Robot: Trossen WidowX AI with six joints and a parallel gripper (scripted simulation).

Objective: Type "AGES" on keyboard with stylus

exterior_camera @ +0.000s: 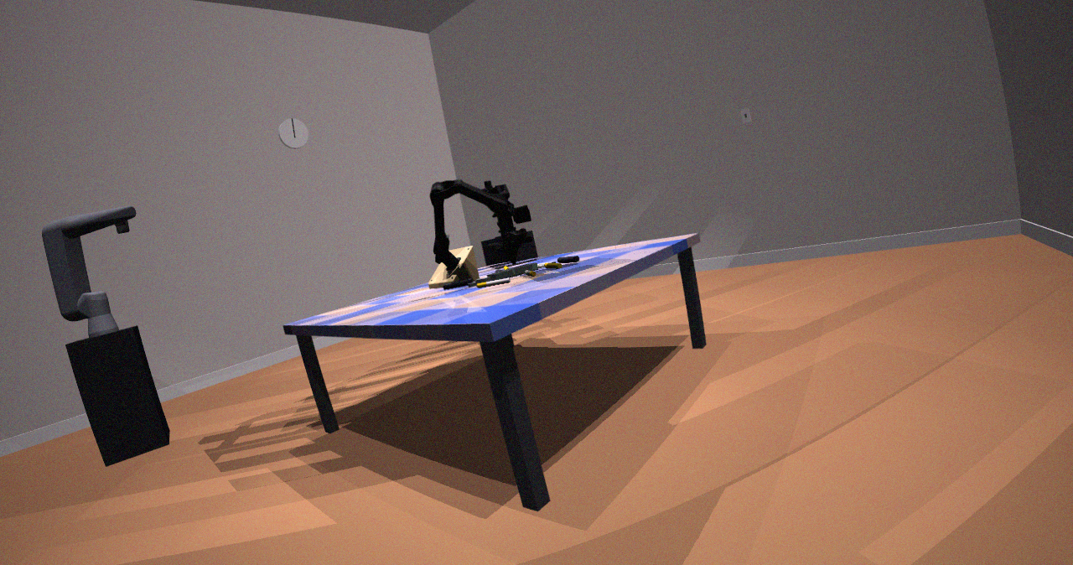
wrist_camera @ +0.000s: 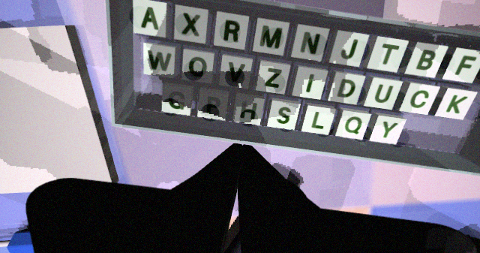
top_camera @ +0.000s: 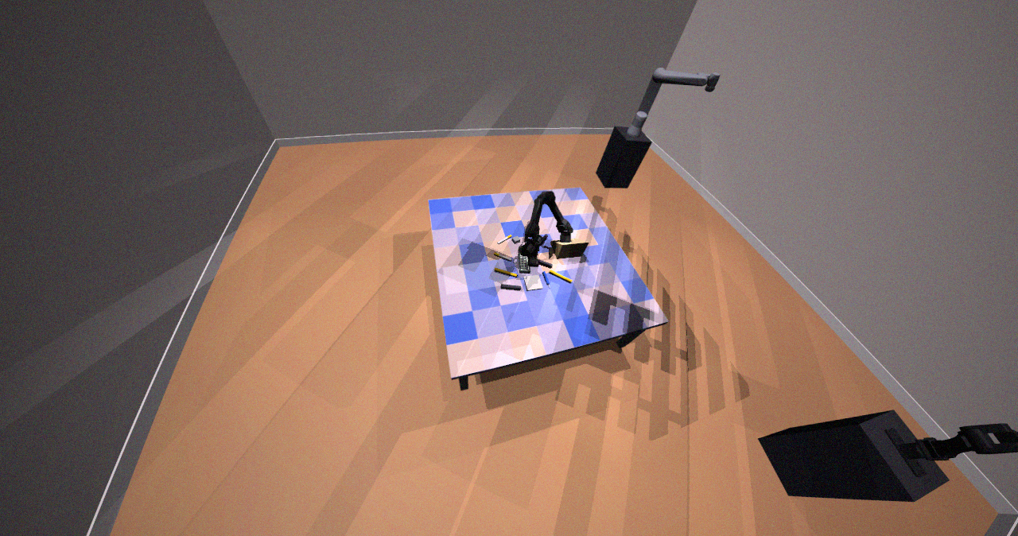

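The blue stylus is 9 cm behind my gripper tip, 14 cm to the left of it and 3 cm below it. Also, from my gripper tip: white pad (13 cm to the left, 4 cm below).
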